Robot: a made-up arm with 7 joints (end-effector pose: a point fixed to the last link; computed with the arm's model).
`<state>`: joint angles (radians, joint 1 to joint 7).
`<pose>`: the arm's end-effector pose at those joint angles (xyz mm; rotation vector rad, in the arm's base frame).
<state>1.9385 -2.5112 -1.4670 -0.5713 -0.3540 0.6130 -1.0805</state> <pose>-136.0 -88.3 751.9 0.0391 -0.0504 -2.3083</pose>
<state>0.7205 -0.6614 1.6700 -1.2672 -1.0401 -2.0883 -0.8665</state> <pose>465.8 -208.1 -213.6 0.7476 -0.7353 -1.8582</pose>
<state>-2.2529 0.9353 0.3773 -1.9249 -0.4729 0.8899 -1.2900</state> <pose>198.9 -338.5 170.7 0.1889 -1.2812 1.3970</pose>
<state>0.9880 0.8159 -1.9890 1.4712 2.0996 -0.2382 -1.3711</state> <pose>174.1 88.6 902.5 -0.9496 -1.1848 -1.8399</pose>
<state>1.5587 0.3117 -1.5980 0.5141 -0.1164 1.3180 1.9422</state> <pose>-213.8 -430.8 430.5 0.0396 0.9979 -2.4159</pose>
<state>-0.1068 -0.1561 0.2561 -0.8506 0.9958 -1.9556 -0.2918</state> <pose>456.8 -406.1 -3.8 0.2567 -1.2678 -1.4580</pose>
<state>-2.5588 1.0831 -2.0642 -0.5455 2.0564 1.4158 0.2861</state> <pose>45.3 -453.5 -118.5 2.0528 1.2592 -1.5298</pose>
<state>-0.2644 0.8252 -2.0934 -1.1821 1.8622 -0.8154 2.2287</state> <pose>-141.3 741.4 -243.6 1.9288 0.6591 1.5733</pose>
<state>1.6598 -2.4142 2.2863 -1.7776 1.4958 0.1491 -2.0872</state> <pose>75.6 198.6 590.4 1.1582 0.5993 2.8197</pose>
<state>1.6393 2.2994 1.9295 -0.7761 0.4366 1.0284 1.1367</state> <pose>151.7 139.1 37.3 1.0719 2.4857 -0.6101</pose>
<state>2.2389 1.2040 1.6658 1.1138 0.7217 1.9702 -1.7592</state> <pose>235.1 -798.7 77.3 -0.6222 2.1146 0.2132</pose>
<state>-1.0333 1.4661 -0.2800 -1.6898 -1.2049 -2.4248 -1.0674</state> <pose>-327.5 199.4 -835.6 -0.0051 0.8820 -0.8379</pose>
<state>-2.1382 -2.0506 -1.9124 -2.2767 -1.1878 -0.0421 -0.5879</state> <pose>386.6 -134.8 -98.6 0.9695 0.5951 0.4149</pose>
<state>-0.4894 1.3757 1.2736 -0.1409 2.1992 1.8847 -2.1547</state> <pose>-497.8 144.3 372.8 0.0879 2.0972 -1.9733</pose>
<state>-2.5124 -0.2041 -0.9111 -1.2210 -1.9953 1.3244 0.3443</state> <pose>-47.6 -397.1 -34.0 0.9819 -0.0827 0.5181</pose>
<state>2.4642 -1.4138 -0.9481 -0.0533 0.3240 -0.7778 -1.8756</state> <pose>86.2 -646.8 242.7 -2.1455 0.0968 1.2081</pose>
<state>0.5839 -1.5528 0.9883 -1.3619 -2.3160 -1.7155 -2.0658</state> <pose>576.7 191.5 413.1 1.0139 -1.4590 -1.0545</pose>
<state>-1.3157 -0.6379 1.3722 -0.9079 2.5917 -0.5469 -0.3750</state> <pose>400.5 -456.6 -172.1 2.5033 -1.0685 -0.5263</pose>
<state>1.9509 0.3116 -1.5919 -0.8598 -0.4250 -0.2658 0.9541</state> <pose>-331.2 -86.1 926.7 0.1302 -1.8708 2.0889</pose>
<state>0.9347 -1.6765 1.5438 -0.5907 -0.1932 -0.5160 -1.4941</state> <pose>92.4 131.9 -150.6 -1.8058 -0.7777 1.8464</pose>
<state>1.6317 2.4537 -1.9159 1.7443 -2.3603 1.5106 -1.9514</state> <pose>789.0 -261.8 680.0 -1.2379 1.1081 0.0772</pose>
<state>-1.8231 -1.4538 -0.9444 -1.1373 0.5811 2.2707 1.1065</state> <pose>-174.7 74.7 -666.7 -0.5174 1.5897 -1.3000</pose>
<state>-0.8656 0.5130 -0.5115 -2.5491 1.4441 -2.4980 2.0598</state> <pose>-93.2 -487.0 -73.5 -0.9891 1.9955 1.0535</pose>
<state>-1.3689 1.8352 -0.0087 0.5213 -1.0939 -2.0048 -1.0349</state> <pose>651.2 -456.6 -708.0 -0.9632 -0.3055 0.3867</pose>
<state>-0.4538 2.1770 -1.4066 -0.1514 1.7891 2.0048 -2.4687</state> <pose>-496.9 178.6 -628.2 0.0436 2.3576 1.8972</pose>
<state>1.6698 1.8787 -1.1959 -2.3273 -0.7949 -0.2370 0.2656</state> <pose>-172.4 -341.2 202.2 0.5346 0.5231 -2.0259</pose>
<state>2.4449 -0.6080 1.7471 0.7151 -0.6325 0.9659 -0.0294</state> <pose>-143.1 -146.0 22.1 -1.5654 -2.5449 0.6004</pose>
